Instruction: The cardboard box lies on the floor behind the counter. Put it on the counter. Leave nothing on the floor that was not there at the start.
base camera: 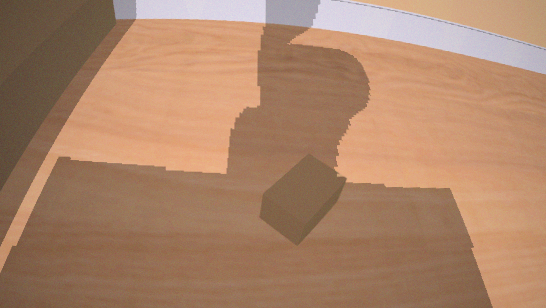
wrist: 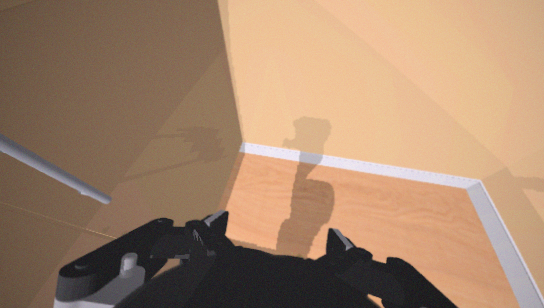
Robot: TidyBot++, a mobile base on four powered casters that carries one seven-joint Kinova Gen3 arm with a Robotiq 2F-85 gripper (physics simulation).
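Frame: origin at the arm's base, x up, y ahead, z left, level; metres.
Where they show: gripper, fingertip midpoint: [wrist: 276, 230].
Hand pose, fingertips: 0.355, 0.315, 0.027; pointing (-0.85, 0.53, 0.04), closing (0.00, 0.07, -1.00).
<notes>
Each offset is from my fingertips to the top centre of the thing, as dx, dy, dz. "pt": to the spot under its first point. Level surfaces: height alone.
The cardboard box @[-0.702, +0.037, -0.104] [base camera: 302, 192] lies on the wooden floor @[dx -0.752] [base camera: 425, 125] in the base camera view, a little right of the middle, turned at an angle and in shadow. It does not show in the wrist view. My gripper [wrist: 276, 230] is open, with its two fingertips wide apart and no object between them. It is above the floor [wrist: 390, 225] beside the counter [wrist: 175, 110] [base camera: 55, 65], whose shaded front stands on the left. The counter's top does not show in either view.
A grey handle @[pt +0.004, +0.002, +0.237] [wrist: 55, 170] sticks out from the counter front at the left. A white baseboard @[pt -0.749, +0.617, -0.507] [base camera: 425, 45] [wrist: 390, 171] runs along the wall [wrist: 375, 90] at the back and turns down the right side in the wrist view.
</notes>
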